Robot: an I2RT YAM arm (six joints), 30 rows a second.
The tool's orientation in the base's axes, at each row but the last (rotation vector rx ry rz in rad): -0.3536 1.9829 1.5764; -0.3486 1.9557 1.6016; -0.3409 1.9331 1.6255; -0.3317 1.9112 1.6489; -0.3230 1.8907 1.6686; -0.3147 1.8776 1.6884; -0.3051 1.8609 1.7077; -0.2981 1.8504 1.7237; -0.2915 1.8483 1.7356; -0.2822 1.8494 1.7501
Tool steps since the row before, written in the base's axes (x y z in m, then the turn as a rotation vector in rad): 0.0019 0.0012 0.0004 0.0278 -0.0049 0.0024; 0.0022 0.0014 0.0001 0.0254 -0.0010 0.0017; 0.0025 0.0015 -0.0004 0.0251 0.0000 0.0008; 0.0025 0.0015 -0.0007 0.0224 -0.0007 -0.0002; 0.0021 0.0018 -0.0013 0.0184 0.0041 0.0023; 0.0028 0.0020 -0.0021 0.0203 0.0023 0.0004; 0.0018 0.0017 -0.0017 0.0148 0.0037 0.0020; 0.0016 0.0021 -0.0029 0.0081 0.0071 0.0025; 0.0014 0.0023 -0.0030 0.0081 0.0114 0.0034; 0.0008 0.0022 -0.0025 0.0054 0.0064 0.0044
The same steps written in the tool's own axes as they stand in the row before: -0.0016 -0.0004 0.0016 -0.0243 -0.0143 0.0025; -0.0016 -0.0008 0.0019 -0.0214 -0.0126 0.0057; -0.0015 -0.0013 0.0021 -0.0205 -0.0130 0.0067; -0.0013 -0.0016 0.0022 -0.0179 -0.0124 0.0053; -0.0006 -0.0019 0.0023 -0.0152 -0.0073 0.0088; -0.0006 -0.0029 0.0027 -0.0160 -0.0102 0.0076; -0.0001 -0.0021 0.0021 -0.0122 -0.0057 0.0075; 0.0008 -0.0030 0.0024 -0.0063 -0.0013 0.0090; 0.0010 -0.0030 0.0025 -0.0058 0.0000 0.0132; 0.0012 -0.0023 0.0023 -0.0053 0.0017 0.0077
